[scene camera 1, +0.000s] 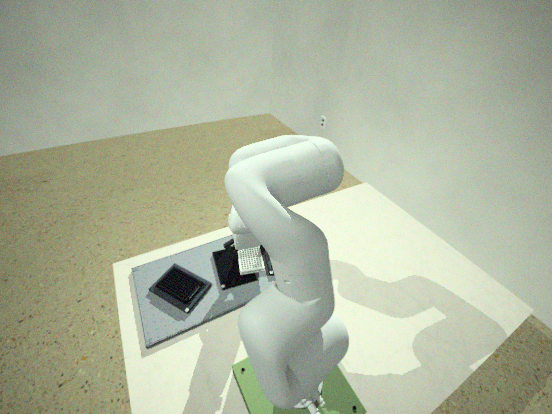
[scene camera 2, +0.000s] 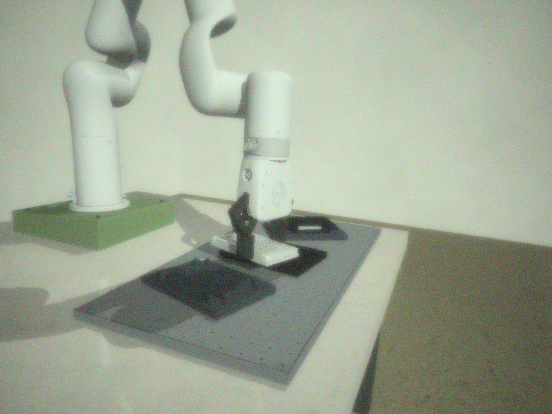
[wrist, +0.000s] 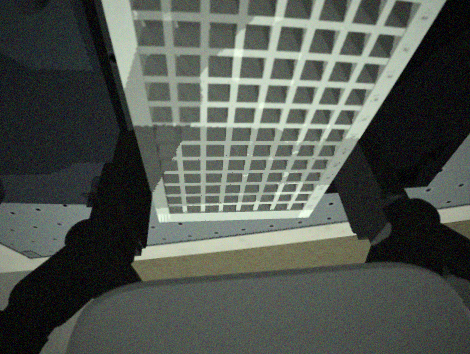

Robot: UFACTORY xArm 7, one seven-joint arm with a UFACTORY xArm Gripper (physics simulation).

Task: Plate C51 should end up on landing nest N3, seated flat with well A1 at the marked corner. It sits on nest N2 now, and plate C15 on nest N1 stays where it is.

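A white well plate, taken as C51 (scene camera 1: 251, 260) (scene camera 2: 272, 251) (wrist: 252, 120), is between the fingers of my gripper (scene camera 2: 257, 244) (wrist: 244, 148). My gripper is shut on its long sides. The plate looks about level, low over the black middle nest, taken as N2 (scene camera 1: 226, 276) (scene camera 2: 313, 260) (wrist: 425, 110), and shifted to one side of it. A black plate, taken as C15 (scene camera 1: 180, 283), rests on a turned nest, taken as N1 (scene camera 1: 199, 299) (scene camera 2: 341, 234). The third nest, taken as N3 (scene camera 2: 210, 290) (wrist: 45, 115), is dark, turned, and mostly hidden by the arm in scene camera 1. No labels are readable.
The nests stand on a blue-grey perforated board (scene camera 1: 150, 332) (scene camera 2: 265, 345) (wrist: 200, 234) on a pale table (scene camera 1: 345, 215). The arm (scene camera 1: 300, 250) (scene camera 2: 267, 110) stands on a green base (scene camera 1: 247, 382) (scene camera 2: 100, 232). Brown floor (scene camera 2: 465, 325) lies beyond the table edge.
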